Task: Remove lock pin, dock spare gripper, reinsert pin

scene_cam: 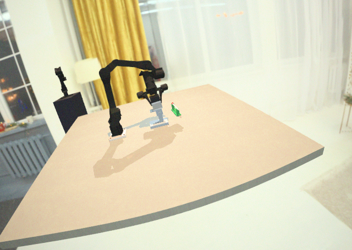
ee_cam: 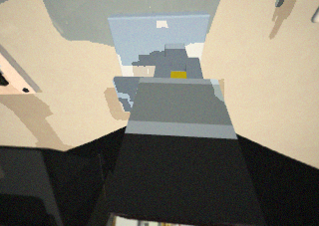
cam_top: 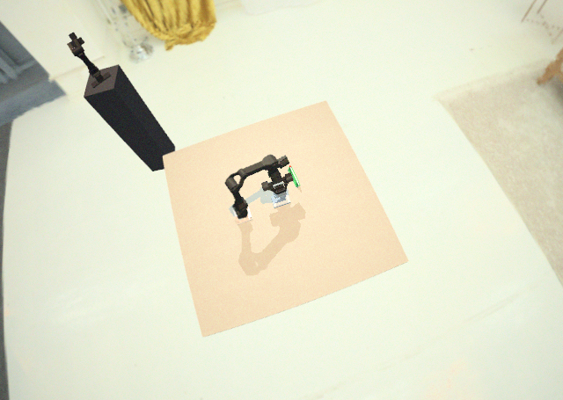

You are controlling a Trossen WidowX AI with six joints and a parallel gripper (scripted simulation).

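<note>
The spare gripper lies 10 mm to the left of my gripper tip. Round my gripper tip: green cradle 150 mm to the left, 100 mm below, 100 mm ahead; grey mount 80 mm below, 10 mm to the left, 10 mm behind.
</note>
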